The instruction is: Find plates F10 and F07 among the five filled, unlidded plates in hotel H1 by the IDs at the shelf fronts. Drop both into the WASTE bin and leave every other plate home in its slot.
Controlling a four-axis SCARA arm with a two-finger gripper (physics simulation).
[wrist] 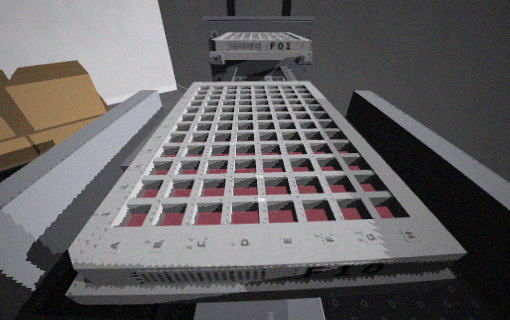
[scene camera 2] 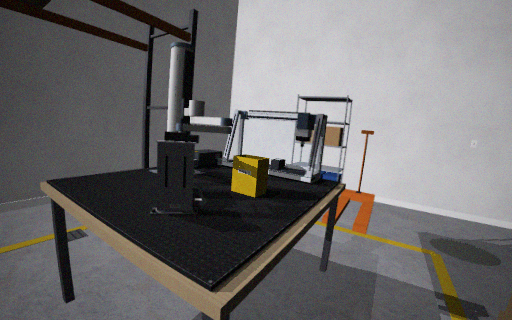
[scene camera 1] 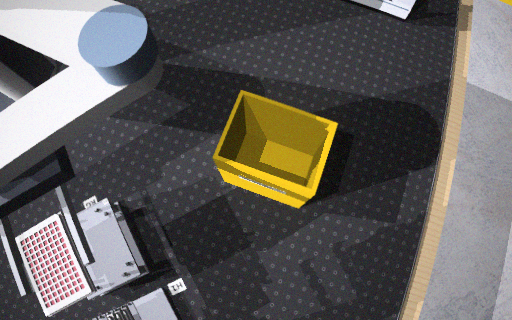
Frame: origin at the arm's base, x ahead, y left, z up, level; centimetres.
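Where they show: gripper, fingertip midpoint: (wrist: 255, 107) (scene camera 1: 58, 279); arm's base, link origin: (scene camera 1: 35, 79).
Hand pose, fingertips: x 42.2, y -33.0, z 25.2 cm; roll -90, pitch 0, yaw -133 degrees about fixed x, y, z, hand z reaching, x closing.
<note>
Things, the pixels of their centre, and the offset from my fingertips. "spot": a spot on its surface instead.
- plate F10, body centre: (wrist: 255, 134) (scene camera 1: 53, 264) dx -1.7, dy +1.6, dz -0.4 cm
- Plate F01, body centre: (wrist: 259, 42) dx +9.9, dy -9.8, dz +2.0 cm
- yellow WASTE bin, body centre: (scene camera 1: 273, 156) (scene camera 2: 250, 174) dx +22.4, dy +30.4, dz -13.9 cm
- Hotel H1, surface spot: (scene camera 1: 157, 306) spot: dx +10.2, dy -3.9, dz -23.1 cm
- grey fixture, body centre: (scene camera 1: 102, 248) dx -3.9, dy +3.0, dz -20.4 cm
My gripper (scene camera 1: 56, 278) (wrist: 255, 107) is shut on plate F10 (scene camera 1: 50, 260) (wrist: 250, 247), with a finger along each long side. The plate is level and unlidded, with red in its wells, and its F10 label faces the wrist camera. Plate F01 (wrist: 260, 45) sits on a shelf beyond it, higher in the wrist view. The yellow WASTE bin (scene camera 1: 260, 182) (scene camera 2: 242, 182) stands upright on the table; its visible inside is empty. Hotel H1 (scene camera 1: 157, 306) shows partly at the bottom of scene camera 1, beside its H1 tag (scene camera 1: 176, 286). F07's ID cannot be read.
A grey fixture (scene camera 1: 107, 245) stands near the held plate, between it and the bin. The white arm (scene camera 1: 45, 115) (scene camera 2: 207, 121) reaches in from the left. A gantry machine (scene camera 2: 320, 150) stands behind the bin. The wooden table edge (scene camera 1: 442, 175) runs down the right.
</note>
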